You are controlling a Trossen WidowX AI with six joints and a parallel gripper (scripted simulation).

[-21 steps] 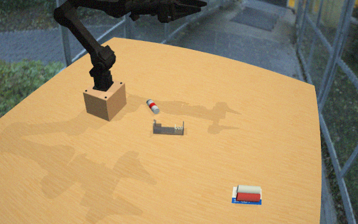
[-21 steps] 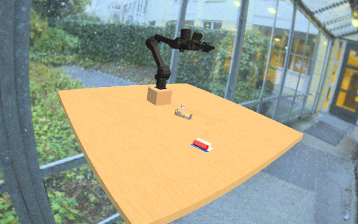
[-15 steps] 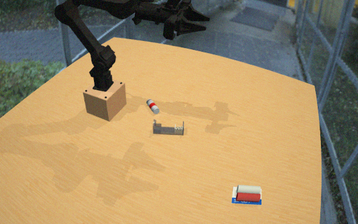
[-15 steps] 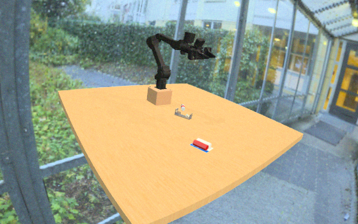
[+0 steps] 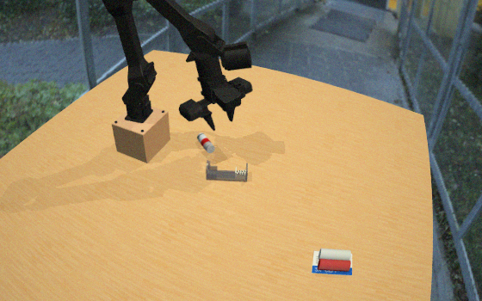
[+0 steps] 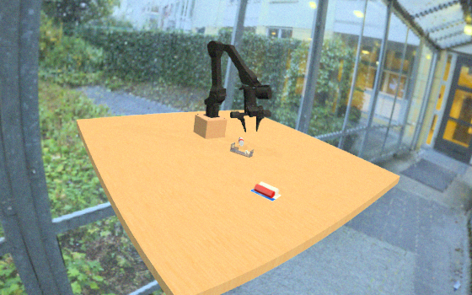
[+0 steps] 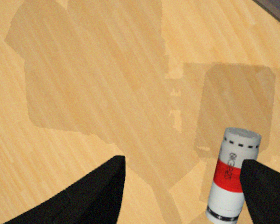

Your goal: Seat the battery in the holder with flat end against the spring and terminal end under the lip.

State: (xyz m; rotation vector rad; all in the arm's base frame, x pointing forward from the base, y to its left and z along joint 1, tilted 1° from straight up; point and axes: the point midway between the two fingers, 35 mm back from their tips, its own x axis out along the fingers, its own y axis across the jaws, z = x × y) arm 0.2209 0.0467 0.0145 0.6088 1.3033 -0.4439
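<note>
Now: the battery 6 cm below my gripper tip and 5 cm behind it.
</note>
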